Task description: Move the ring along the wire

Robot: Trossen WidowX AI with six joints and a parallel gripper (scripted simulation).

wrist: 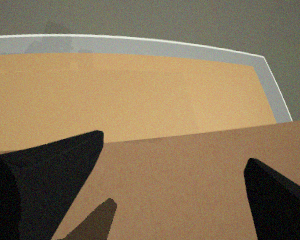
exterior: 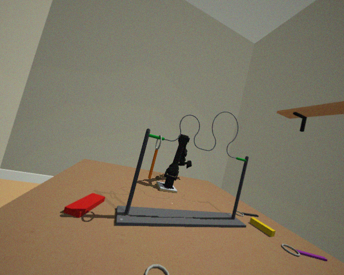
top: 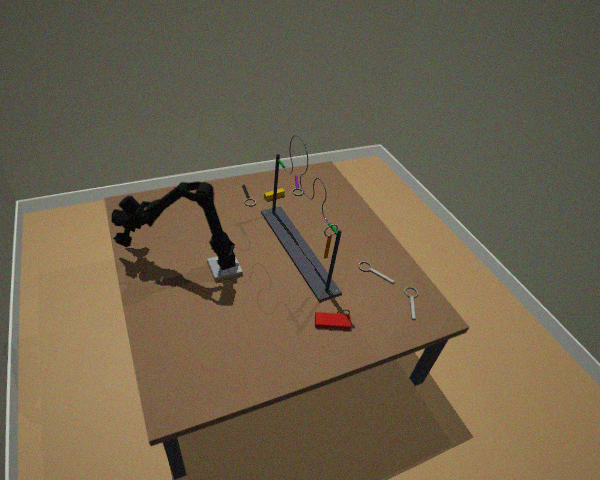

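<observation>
My gripper tip is 69 cm short of the dark-handled ring, 7 cm to the right of it and 9 cm above it. Also, from my gripper tip: yellow block: 82 cm ahead, 2 cm to the left, 8 cm below; then red block: 61 cm ahead, 80 cm to the right, 8 cm below; then purple-handled ring: 97 cm ahead, 3 cm to the left, 9 cm below.
</observation>
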